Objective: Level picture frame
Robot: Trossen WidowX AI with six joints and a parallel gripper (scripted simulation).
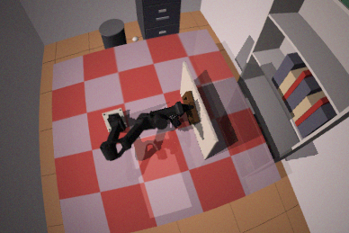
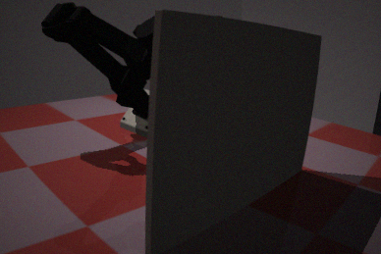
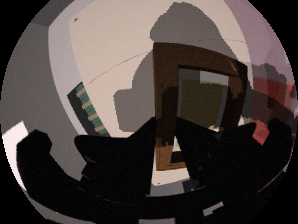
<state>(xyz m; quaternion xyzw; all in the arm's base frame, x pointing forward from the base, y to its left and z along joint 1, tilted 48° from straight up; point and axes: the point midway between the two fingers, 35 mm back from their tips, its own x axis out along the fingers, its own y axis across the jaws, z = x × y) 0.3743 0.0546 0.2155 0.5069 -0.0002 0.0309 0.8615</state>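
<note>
The brown picture frame lies 20 mm to the left of my gripper tip and 50 mm below it. Also, from my gripper tip: cream wall panel 20 mm ahead, 70 mm below.
</note>
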